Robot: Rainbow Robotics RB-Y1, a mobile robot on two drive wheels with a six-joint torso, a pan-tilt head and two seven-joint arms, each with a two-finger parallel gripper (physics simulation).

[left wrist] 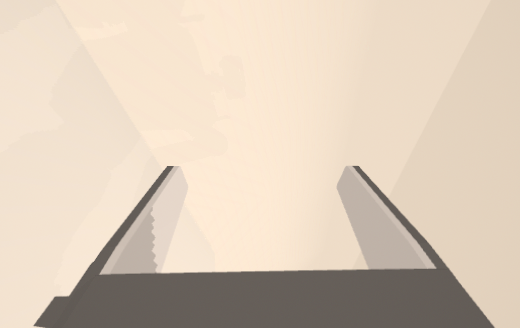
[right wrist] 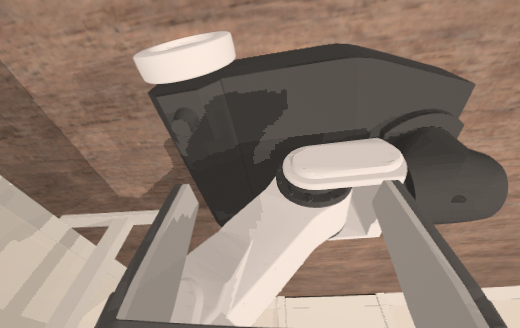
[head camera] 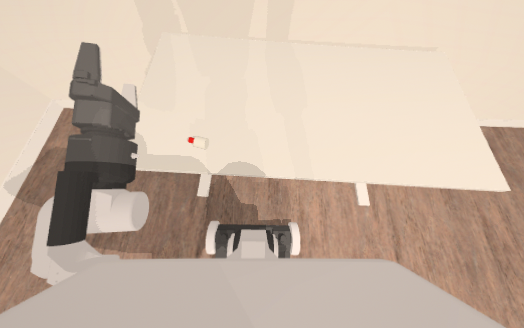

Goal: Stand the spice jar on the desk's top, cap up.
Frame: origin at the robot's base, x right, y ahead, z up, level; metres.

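Seen in the pictures: left gripper, fingertip midpoint: (left wrist: 263, 176) (head camera: 113, 68); right gripper, fingertip midpoint: (right wrist: 282, 193).
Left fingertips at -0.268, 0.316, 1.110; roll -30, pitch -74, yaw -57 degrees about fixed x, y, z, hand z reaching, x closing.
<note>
A point is followed by its place in that frame, as x, y, z.
The spice jar (head camera: 199, 142) @(-0.217, 0.349, 0.763), cream with a red cap, lies on its side on the desk's top (head camera: 380, 120) @(0.554, 0.511, 0.721) in the head camera, near the front edge at the left, its cap pointing left. My left gripper (head camera: 111, 67) @(-0.268, 0.316, 1.110) (left wrist: 263, 176) @(-0.268, 0.316, 1.110) is open and empty. In the head camera it is over the desk's left end, left of the jar and farther back, with its fingers pointing to the back. The jar does not show in the left wrist view. My right gripper (right wrist: 282, 193) @(0.251, -0.174, 0.484) is open and empty over the robot's own base; it does not show in the head camera.
Two white desk feet (head camera: 204, 185) (head camera: 363, 194) stick out below the desk's front edge. The robot's wheeled base (head camera: 253, 242) (right wrist: 310, 90) @(0.178, -0.241, 0.170) stands on the wooden floor (head camera: 315, 220) @(0.461, 0.121, 0.001) in front of the desk. A pale wall (head camera: 400, 20) @(0.701, 1.036, 0.822) rises behind the desk.
</note>
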